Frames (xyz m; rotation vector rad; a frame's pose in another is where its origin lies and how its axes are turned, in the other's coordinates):
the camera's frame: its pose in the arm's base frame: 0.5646 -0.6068 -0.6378 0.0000 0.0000 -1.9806
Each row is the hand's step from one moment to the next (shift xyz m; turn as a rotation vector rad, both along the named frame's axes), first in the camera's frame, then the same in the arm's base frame.
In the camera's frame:
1: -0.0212 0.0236 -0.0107 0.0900 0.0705 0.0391
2: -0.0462 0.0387 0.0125 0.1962 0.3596 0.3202
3: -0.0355 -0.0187 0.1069 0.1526 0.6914 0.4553
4: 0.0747 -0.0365 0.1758 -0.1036 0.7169 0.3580
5: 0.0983 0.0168 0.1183 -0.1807 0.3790 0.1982
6: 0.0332 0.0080 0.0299 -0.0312 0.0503 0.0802
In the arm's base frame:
1: 0.0301 0.0100 -0.0107 0.0288 -0.1106 0.0391
2: 0.0539 0.0270 0.0125 0.2517 -0.3232 0.3202
3: -0.0030 0.0400 0.1069 0.5734 -0.4154 0.4553
4: -0.0632 -0.0540 0.1758 0.6988 -0.1906 0.3580
5: -0.0238 -0.0969 0.1183 0.4196 0.0147 0.1982
6: -0.0059 -0.0336 0.0299 0.0586 0.0086 0.0802

